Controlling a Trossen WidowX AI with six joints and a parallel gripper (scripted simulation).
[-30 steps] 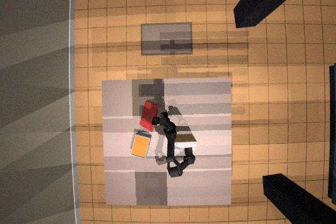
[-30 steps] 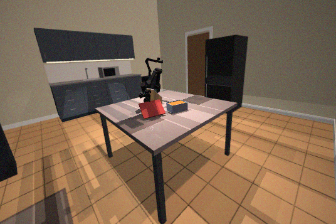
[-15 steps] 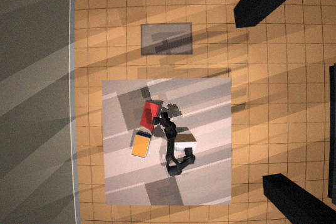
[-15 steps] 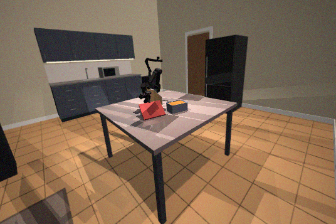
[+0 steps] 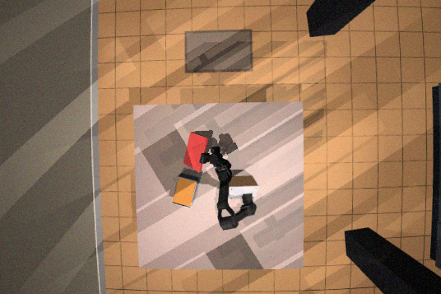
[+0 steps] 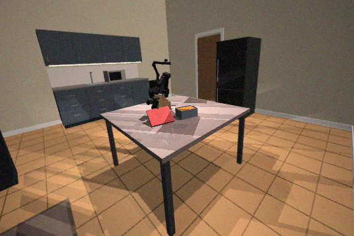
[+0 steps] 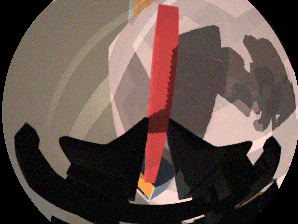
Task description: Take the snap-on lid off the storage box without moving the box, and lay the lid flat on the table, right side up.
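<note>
The red lid is 6 cm ahead of my gripper tip, 2 cm to the right of it and 5 cm below it. The rest, counted from my gripper tip: storage box: 17 cm ahead, 26 cm to the left, 7 cm below.
</note>
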